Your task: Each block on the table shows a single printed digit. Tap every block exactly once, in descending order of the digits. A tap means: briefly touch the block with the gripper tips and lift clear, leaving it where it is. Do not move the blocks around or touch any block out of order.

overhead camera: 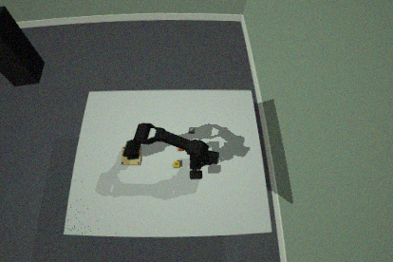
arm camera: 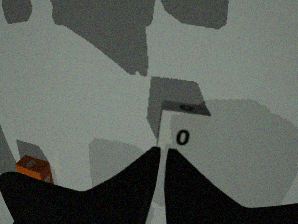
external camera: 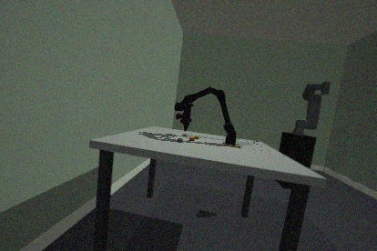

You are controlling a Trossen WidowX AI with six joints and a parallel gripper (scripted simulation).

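Now: gripper tip 30 mm above the white block and 10 mm to the left of it. Also, from my gripper tip: orange block: 130 mm to the left, 60 mm behind, 30 mm below; yellow block: 100 mm behind, 30 mm to the left, 30 mm below; grey block: 230 mm to the left, 30 mm below, 10 mm ahead.
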